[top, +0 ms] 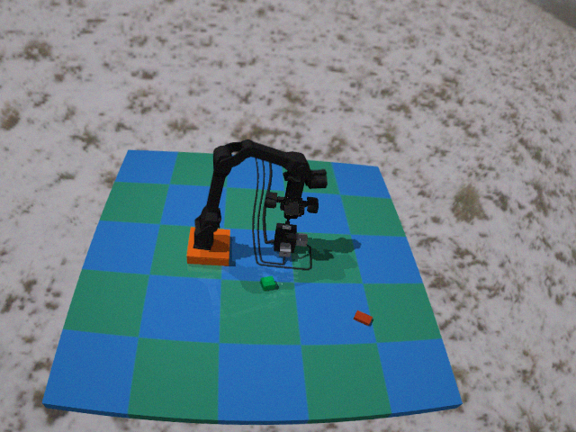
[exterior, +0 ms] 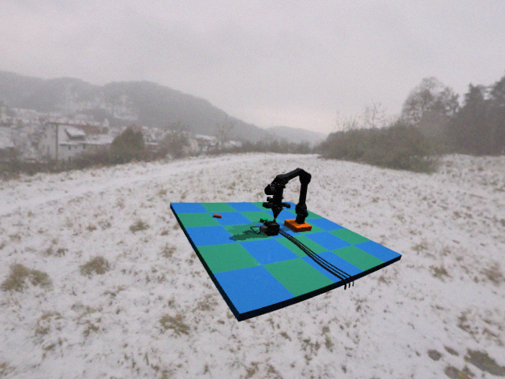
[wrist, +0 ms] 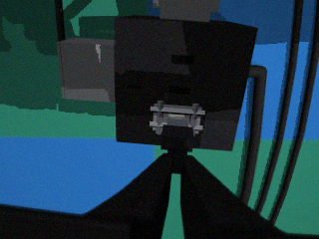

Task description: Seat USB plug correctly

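Right now the dark USB plug is 20 mm below my gripper tip. Also, from my gripper tip: red block (280 mm ahead, 340 mm to the right, 110 mm below); then green block (50 mm behind, 230 mm to the right, 110 mm below); then silver-framed socket (50 mm below).
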